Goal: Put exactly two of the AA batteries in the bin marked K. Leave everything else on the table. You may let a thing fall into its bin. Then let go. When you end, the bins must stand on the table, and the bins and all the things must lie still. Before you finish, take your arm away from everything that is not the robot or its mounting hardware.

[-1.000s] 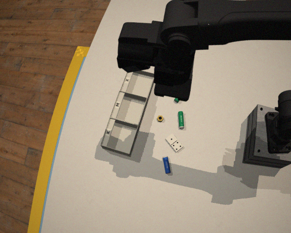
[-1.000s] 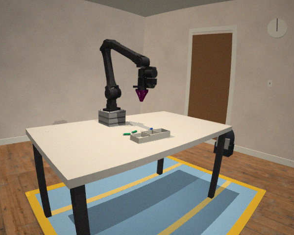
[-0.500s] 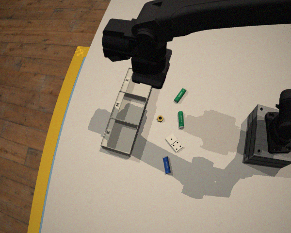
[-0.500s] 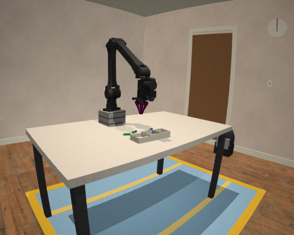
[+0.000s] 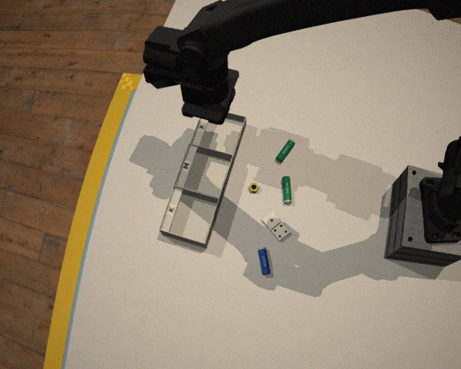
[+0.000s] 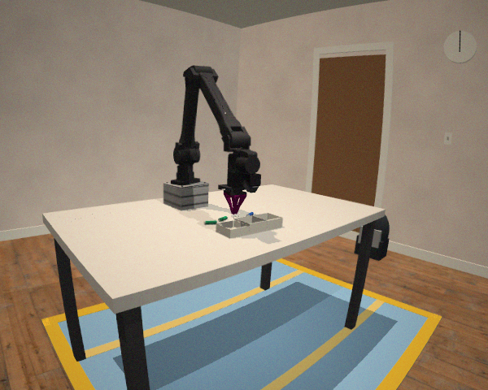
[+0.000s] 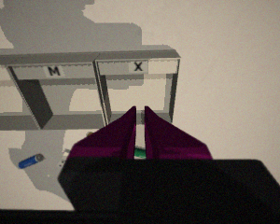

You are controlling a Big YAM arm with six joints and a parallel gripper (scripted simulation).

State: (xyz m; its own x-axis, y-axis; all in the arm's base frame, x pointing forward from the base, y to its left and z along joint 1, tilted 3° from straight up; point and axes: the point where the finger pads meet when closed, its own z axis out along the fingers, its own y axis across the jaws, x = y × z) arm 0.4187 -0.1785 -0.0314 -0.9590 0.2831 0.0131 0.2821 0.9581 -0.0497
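My gripper is now 10 mm short of the bin, 80 mm to the right of it and 60 mm above it. Also, from my hand: brass hex nut 70 mm behind, 100 mm to the left, 80 mm below; then white domino 120 mm behind, 180 mm to the left, 80 mm below; then blue AA battery 90 mm behind, 240 mm to the left, 70 mm below.
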